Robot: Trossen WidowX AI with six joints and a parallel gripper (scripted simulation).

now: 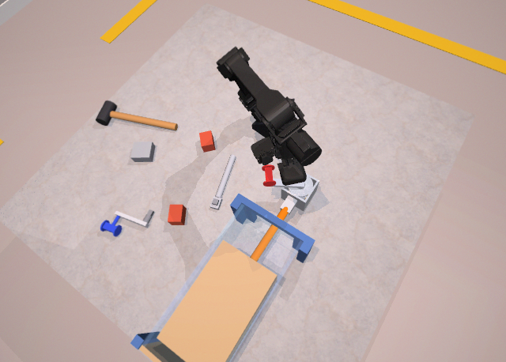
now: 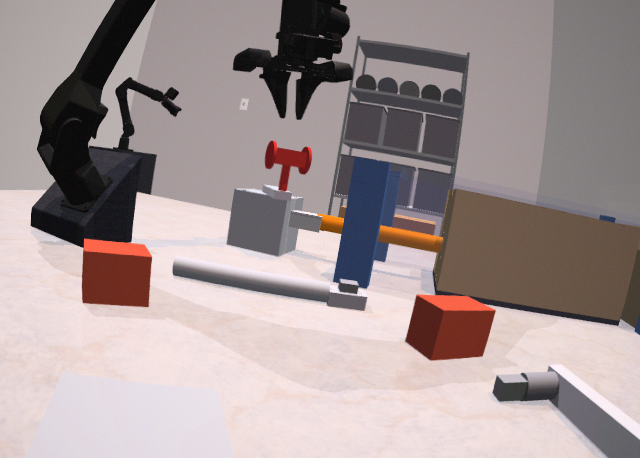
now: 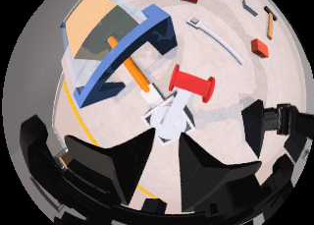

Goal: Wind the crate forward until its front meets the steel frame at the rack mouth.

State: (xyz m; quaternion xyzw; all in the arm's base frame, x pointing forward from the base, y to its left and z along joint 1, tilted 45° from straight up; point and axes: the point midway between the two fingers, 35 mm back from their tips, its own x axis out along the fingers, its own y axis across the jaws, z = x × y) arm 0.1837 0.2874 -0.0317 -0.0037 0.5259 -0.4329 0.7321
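The red knob is 80 mm below my gripper tip, 40 mm to the right of it and 30 mm ahead of it. The rest, counted from my gripper tip: frame (130 mm ahead, 100 mm below, 50 mm to the left); then grey winch (180 mm below, 40 mm behind, 30 mm to the left); then crank handle (110 mm below, 10 mm to the right, 10 mm ahead).
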